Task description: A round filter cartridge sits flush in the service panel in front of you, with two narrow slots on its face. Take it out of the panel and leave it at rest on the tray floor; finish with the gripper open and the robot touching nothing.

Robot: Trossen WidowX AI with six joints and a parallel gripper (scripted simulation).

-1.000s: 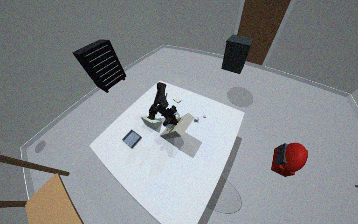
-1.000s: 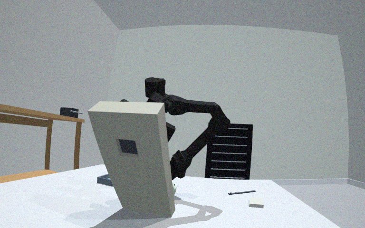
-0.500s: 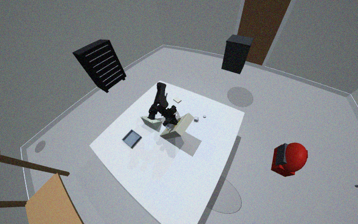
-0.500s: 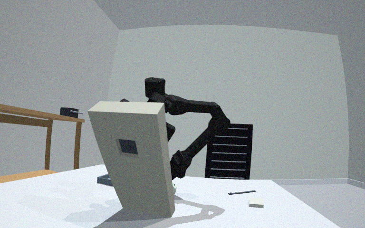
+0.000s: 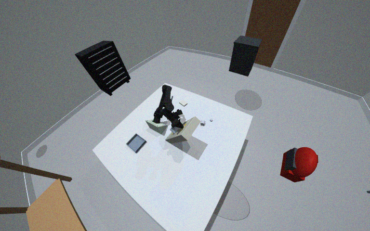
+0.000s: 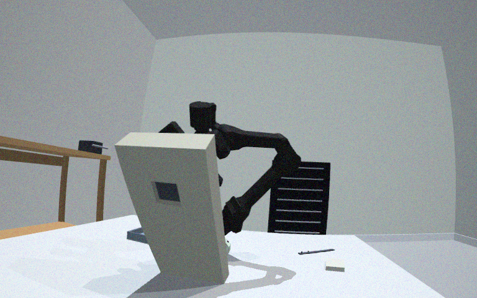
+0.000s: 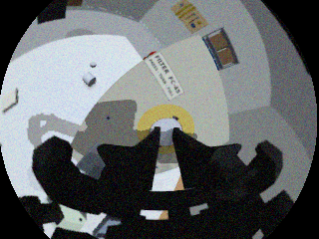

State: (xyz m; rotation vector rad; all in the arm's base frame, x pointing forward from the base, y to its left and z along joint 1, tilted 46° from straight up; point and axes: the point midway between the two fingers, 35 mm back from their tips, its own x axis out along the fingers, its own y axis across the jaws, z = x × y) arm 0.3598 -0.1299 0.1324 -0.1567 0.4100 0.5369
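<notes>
Right now my gripper tip is 1 cm short of the round filter cartridge and 1 cm above it. From my gripper tip the other things lie so: grey tray 42 cm behind, 29 cm to the right, 26 cm below; small pale block 33 cm behind, 41 cm to the left, 26 cm below.
</notes>
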